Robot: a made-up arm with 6 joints.
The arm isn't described. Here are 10 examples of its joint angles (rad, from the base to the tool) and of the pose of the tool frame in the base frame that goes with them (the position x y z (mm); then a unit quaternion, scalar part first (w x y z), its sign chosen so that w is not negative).
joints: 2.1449 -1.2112 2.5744 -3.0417 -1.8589 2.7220
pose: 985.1 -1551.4 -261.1 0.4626 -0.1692 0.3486 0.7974
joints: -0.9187 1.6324 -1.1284 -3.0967 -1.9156 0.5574
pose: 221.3 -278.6 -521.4 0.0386 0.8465 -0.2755 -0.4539
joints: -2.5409 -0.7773 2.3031 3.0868 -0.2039 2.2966
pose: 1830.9 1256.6 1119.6 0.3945 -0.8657 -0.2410 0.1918
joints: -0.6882 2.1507 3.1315 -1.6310 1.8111 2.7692
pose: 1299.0 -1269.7 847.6 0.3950 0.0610 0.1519 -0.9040
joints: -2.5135 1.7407 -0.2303 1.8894 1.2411 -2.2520
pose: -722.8 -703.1 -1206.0 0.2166 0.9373 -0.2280 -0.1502
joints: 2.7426 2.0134 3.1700 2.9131 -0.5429 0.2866
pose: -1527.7 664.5 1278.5 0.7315 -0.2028 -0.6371 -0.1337
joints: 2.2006 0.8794 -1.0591 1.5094 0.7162 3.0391
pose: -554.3 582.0 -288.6 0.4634 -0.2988 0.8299 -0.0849
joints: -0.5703 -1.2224 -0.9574 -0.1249 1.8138 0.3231
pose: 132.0 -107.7 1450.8 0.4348 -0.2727 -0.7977 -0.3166
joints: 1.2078 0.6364 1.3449 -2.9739 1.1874 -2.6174
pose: 721.7 1830.0 2306.9 0.7617 -0.3849 0.0332 0.5201
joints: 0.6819 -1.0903 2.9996 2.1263 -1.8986 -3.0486
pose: -1065.7 -1031.4 -277.5 0.9464 -0.2968 0.0520 -0.1161
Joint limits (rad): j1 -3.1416..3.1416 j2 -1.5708..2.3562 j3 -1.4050..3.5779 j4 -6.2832..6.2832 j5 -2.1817..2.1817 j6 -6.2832..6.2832
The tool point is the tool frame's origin. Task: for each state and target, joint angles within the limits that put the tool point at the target. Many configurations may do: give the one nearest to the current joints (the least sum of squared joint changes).
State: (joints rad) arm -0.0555 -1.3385 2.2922 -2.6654 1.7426 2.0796
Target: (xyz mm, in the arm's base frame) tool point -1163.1 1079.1 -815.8
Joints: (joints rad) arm -0.7888 -1.5373 2.7445 -2.7118 1.8182 2.0796
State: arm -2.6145 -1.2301 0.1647 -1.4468 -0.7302 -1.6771
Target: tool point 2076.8 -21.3 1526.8
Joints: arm -3.1023 -1.5066 0.6814 -1.4925 -0.6984 -1.6771
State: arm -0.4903 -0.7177 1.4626 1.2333 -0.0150 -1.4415
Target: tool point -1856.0 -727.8 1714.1
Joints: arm 0.3674 -0.5746 2.2419 1.2392 -0.0829 -1.4415
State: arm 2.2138 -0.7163 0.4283 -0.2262 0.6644 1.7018
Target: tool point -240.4 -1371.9 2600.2
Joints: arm 1.3879 -0.7538 1.1293 -0.1666 0.5186 1.7018
